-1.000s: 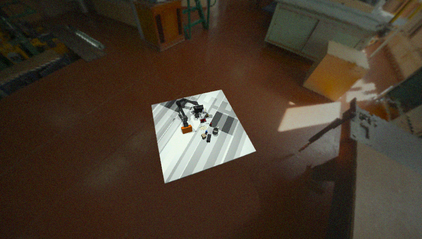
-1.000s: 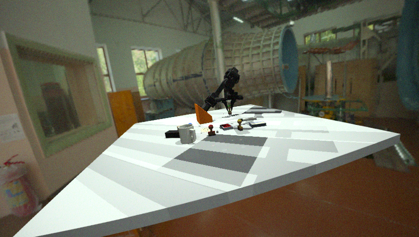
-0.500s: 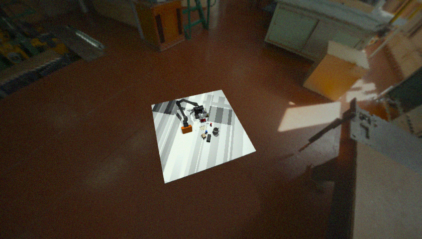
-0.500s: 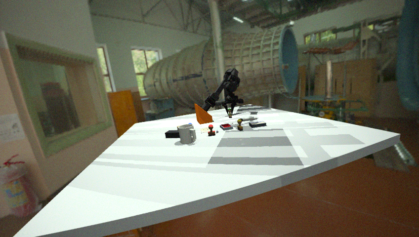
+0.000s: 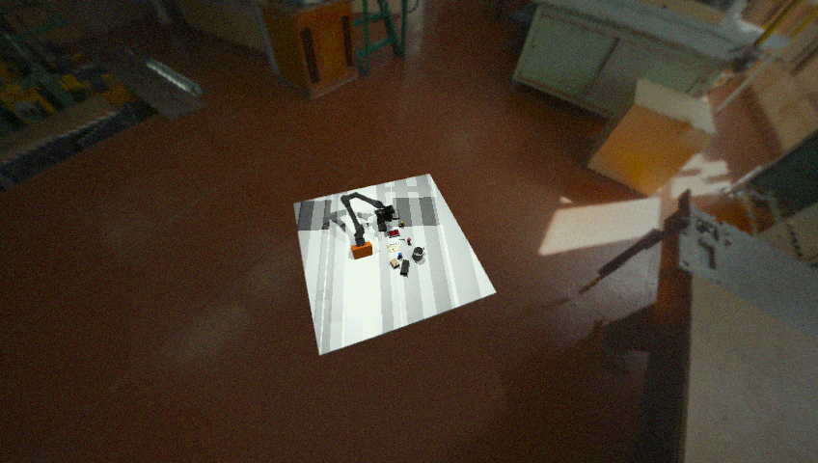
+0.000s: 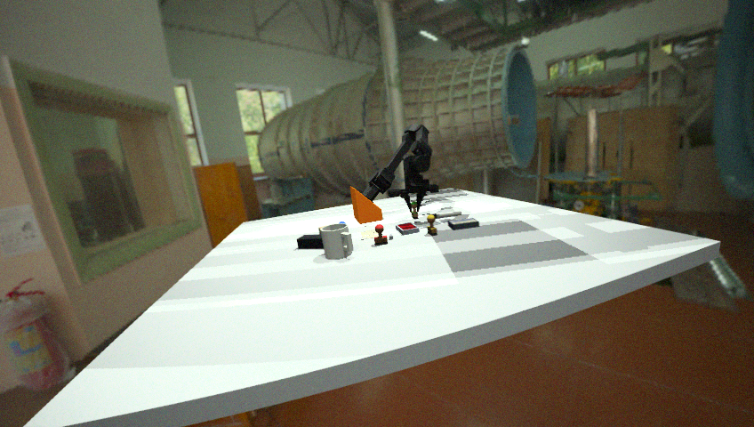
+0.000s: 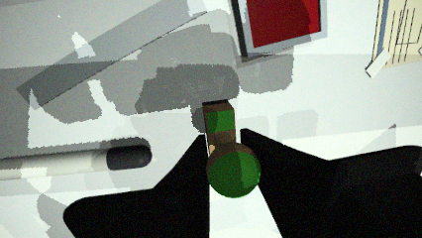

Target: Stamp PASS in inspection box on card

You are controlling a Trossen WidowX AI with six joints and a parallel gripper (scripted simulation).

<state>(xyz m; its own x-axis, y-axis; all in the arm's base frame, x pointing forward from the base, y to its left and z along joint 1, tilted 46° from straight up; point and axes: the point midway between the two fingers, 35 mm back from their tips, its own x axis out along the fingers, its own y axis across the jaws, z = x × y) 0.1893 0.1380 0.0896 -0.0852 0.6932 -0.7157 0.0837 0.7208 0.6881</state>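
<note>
My gripper tip is right at the green-knobbed stamp. Round my gripper tip: red ink pad (9 cm ahead, 6 cm to the right, 3 cm below); then yellow-knobbed stamp (17 cm ahead, 1 cm to the left, 2 cm below); then pen (1 cm behind, 11 cm to the left, 3 cm below).
</note>
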